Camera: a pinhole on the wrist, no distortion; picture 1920 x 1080 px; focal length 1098.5 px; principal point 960.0 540.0 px. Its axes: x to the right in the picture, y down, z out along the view. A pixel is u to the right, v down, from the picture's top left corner.
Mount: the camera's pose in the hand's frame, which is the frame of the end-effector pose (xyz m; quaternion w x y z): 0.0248 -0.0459 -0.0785 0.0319 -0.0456 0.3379 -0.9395
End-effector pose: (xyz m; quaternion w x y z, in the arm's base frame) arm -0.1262 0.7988 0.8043 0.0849 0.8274 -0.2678 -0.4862
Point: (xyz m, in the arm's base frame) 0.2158 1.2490 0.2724
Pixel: outside the picture
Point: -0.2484 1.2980 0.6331
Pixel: 1551 746
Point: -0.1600 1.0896 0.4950
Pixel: 969 664
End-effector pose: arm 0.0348 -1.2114 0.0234 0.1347 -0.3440 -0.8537 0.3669
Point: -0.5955 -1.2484 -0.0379
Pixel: 227 355
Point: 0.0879 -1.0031 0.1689
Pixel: behind the camera
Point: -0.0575 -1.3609 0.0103
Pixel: 1402 48
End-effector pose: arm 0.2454 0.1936 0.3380 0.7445 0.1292 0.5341 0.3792
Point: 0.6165 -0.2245 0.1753
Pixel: 1435 1012
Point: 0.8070 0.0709 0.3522
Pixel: 1147 260
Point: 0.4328 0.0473 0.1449
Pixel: 952 969
